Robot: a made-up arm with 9 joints. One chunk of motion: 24 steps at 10 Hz.
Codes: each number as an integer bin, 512 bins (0 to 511) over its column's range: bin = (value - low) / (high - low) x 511, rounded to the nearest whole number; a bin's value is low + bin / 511 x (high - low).
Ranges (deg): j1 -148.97..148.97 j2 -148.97..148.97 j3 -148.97..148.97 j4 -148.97..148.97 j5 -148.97..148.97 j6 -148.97..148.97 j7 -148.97..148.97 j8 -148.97..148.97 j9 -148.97..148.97
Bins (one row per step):
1: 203 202 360 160 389 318 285 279 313
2: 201 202 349 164 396 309 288 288 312
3: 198 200 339 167 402 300 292 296 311
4: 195 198 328 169 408 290 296 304 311
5: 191 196 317 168 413 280 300 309 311
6: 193 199 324 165 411 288 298 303 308
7: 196 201 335 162 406 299 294 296 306
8: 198 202 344 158 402 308 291 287 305
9: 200 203 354 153 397 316 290 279 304
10: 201 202 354 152 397 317 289 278 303
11: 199 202 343 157 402 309 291 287 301
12: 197 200 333 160 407 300 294 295 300
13: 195 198 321 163 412 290 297 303 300
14: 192 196 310 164 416 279 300 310 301
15: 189 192 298 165 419 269 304 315 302
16: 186 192 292 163 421 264 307 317 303
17: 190 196 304 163 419 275 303 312 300
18: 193 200 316 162 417 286 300 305 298
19: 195 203 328 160 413 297 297 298 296
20: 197 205 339 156 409 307 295 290 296
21: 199 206 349 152 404 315 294 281 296
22: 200 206 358 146 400 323 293 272 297
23: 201 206 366 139 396 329 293 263 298
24: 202 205 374 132 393 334 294 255 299
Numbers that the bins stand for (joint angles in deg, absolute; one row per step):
1: -30.61 -31.19 60.93 -55.68 77.84 36.44 17.20 13.70 33.53
2: -31.78 -31.19 54.52 -53.35 81.92 31.19 18.95 18.95 32.94
3: -33.53 -32.36 48.68 -51.60 85.42 25.95 21.28 23.61 32.36
4: -35.27 -33.53 42.27 -50.43 88.92 20.12 23.61 28.28 32.36
5: -37.61 -34.69 35.86 -51.02 91.83 14.28 25.95 31.19 32.36
6: -36.44 -32.94 39.94 -52.77 90.66 18.95 24.78 27.70 30.61
7: -34.69 -31.78 46.35 -54.52 87.75 25.36 22.45 23.61 29.44
8: -33.53 -31.19 51.60 -56.85 85.42 30.61 20.70 18.37 28.86
9: -32.36 -30.61 57.43 -59.76 82.50 35.27 20.12 13.70 28.28
10: -31.78 -31.19 57.43 -60.35 82.50 35.86 19.53 13.12 27.70
11: -32.94 -31.19 51.02 -57.43 85.42 31.19 20.70 18.37 26.53
12: -34.11 -32.36 45.19 -55.68 88.33 25.95 22.45 23.03 25.95
13: -35.27 -33.53 38.19 -53.93 91.25 20.12 24.20 27.70 25.95
14: -37.02 -34.69 31.78 -53.35 93.58 13.70 25.95 31.78 26.53
15: -38.77 -37.02 24.78 -52.77 95.33 7.87 28.28 34.69 27.11
16: -40.52 -37.02 21.28 -53.93 96.50 4.96 30.03 35.86 27.70
17: -38.19 -34.69 28.28 -53.93 95.33 11.37 27.70 32.94 25.95
18: -36.44 -32.36 35.27 -54.52 94.16 17.78 25.95 28.86 24.78
19: -35.27 -30.61 42.27 -55.68 91.83 24.20 24.20 24.78 23.61
20: -34.11 -29.44 48.68 -58.01 89.50 30.03 23.03 20.12 23.61
21: -32.94 -28.86 54.52 -60.35 86.58 34.69 22.45 14.87 23.61
22: -32.36 -28.86 59.76 -63.84 84.25 39.36 21.86 9.62 24.20
23: -31.78 -28.86 64.43 -67.93 81.92 42.85 21.86 4.37 24.78
24: -31.19 -29.44 69.09 -72.01 80.17 45.77 22.45 -0.29 25.36

